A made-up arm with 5 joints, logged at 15 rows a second.
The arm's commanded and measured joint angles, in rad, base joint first. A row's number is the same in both.
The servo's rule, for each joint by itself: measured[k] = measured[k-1] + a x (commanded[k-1-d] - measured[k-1]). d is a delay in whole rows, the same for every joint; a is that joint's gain. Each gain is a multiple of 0.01, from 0.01 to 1. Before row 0 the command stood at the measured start. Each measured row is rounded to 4 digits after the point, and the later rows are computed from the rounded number. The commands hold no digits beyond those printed.
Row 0, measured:
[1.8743 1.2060 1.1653 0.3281 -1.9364]
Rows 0 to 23, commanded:
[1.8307 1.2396 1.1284 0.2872 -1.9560]
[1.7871 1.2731 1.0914 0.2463 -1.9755]
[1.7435 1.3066 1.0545 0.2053 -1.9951]
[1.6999 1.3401 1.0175 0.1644 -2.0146]
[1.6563 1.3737 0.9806 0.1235 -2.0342]
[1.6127 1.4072 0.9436 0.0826 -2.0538]
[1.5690 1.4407 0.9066 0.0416 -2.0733]
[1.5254 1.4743 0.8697 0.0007 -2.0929]
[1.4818 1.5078 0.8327 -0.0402 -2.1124]
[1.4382 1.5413 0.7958 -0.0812 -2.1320]
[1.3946 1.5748 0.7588 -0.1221 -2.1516]
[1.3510 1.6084 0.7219 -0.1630 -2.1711]
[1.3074 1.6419 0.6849 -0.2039 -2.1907]
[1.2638 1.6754 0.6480 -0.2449 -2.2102]
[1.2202 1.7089 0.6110 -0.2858 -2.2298]
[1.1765 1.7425 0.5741 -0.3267 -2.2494]
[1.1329 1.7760 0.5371 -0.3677 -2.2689]
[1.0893 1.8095 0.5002 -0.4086 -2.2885]
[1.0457 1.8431 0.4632 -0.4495 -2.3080]
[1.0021 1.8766 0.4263 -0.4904 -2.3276]
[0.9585 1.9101 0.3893 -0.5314 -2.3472]
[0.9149 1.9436 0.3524 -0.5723 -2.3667]
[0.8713 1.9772 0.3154 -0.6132 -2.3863]
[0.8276 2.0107 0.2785 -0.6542 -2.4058]
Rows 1 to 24, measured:
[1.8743 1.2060 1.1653 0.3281 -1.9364]
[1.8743 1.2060 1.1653 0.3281 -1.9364]
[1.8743 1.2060 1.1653 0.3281 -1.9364]
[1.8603 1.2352 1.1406 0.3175 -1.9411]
[1.8369 1.2682 1.1076 0.2990 -1.9494]
[1.8070 1.3016 1.0720 0.2746 -1.9604]
[1.7727 1.3351 1.0355 0.2459 -1.9734]
[1.7355 1.3687 0.9987 0.2141 -1.9880]
[1.6962 1.4022 0.9618 0.1799 -2.0038]
[1.6555 1.4357 0.9248 0.1439 -2.0205]
[1.6139 1.4693 0.8879 0.1067 -2.0379]
[1.5716 1.5028 0.8509 0.0685 -2.0558]
[1.5289 1.5363 0.8140 0.0296 -2.0741]
[1.4859 1.5698 0.7770 -0.0098 -2.0927]
[1.4427 1.6034 0.7401 -0.0496 -2.1115]
[1.3994 1.6369 0.7031 -0.0897 -2.1305]
[1.3560 1.6704 0.6662 -0.1301 -2.1496]
[1.3125 1.7039 0.6292 -0.1706 -2.1688]
[1.2690 1.7375 0.5923 -0.2112 -2.1881]
[1.2254 1.7710 0.5553 -0.2519 -2.2075]
[1.1818 1.8045 0.5184 -0.2926 -2.2269]
[1.1382 1.8381 0.4814 -0.3334 -2.2464]
[1.0946 1.8716 0.4445 -0.3742 -2.2659]
[1.0510 1.9051 0.4075 -0.4151 -2.2854]
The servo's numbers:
d 3
a 0.32 0.87 0.67 0.26 0.24

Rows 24 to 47, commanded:
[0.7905 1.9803 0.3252 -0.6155 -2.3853]
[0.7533 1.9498 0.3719 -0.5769 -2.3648]
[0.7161 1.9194 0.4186 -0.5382 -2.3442]
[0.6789 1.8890 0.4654 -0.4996 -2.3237]
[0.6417 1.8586 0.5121 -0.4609 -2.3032]
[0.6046 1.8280 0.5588 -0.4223 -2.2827]
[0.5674 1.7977 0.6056 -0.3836 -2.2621]
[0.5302 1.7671 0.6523 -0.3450 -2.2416]
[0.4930 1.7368 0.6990 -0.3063 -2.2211]
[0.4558 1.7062 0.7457 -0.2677 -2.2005]
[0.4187 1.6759 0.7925 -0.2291 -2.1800]
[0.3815 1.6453 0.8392 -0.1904 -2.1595]
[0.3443 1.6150 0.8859 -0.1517 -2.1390]
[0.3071 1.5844 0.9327 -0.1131 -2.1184]
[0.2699 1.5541 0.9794 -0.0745 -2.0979]
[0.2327 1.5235 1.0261 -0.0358 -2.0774]
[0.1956 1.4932 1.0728 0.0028 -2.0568]
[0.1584 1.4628 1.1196 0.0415 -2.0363]
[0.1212 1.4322 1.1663 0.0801 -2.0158]
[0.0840 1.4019 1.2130 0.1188 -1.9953]
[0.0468 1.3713 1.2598 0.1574 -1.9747]
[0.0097 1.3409 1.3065 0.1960 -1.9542]
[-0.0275 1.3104 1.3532 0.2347 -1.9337]
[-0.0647 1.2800 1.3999 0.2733 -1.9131]
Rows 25 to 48, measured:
[1.0074 1.9386 0.3706 -0.4560 -2.3049]
[0.9638 1.9722 0.3336 -0.4969 -2.3244]
[0.9202 2.0057 0.2967 -0.5378 -2.3439]
[0.8787 1.9836 0.3158 -0.5580 -2.3538]
[0.8386 1.9542 0.3534 -0.5629 -2.3564]
[0.7994 1.9239 0.3971 -0.5565 -2.3535]
[0.7608 1.8935 0.4429 -0.5417 -2.3463]
[0.7227 1.8631 0.4893 -0.5207 -2.3360]
[0.6849 1.8326 0.5359 -0.4951 -2.3232]
[0.6473 1.8022 0.5826 -0.4661 -2.3085]
[0.6098 1.7717 0.6293 -0.4346 -2.2924]
[0.5724 1.7413 0.6760 -0.4012 -2.2753]
[0.5351 1.7108 0.7227 -0.3665 -2.2573]
[0.4979 1.6804 0.7695 -0.3308 -2.2387]
[0.4607 1.6499 0.8162 -0.2943 -2.2197]
[0.4235 1.6195 0.8629 -0.2572 -2.2003]
[0.3863 1.5890 0.9097 -0.2197 -2.1806]
[0.3491 1.5586 0.9564 -0.1819 -2.1608]
[0.3119 1.5281 1.0031 -0.1439 -2.1408]
[0.2747 1.4977 1.0498 -0.1058 -2.1206]
[0.2375 1.4673 1.0966 -0.0675 -2.1004]
[0.2003 1.4368 1.1433 -0.0291 -2.0801]
[0.1631 1.4064 1.1900 0.0094 -2.0597]
[0.1259 1.3759 1.2368 0.0479 -2.0393]

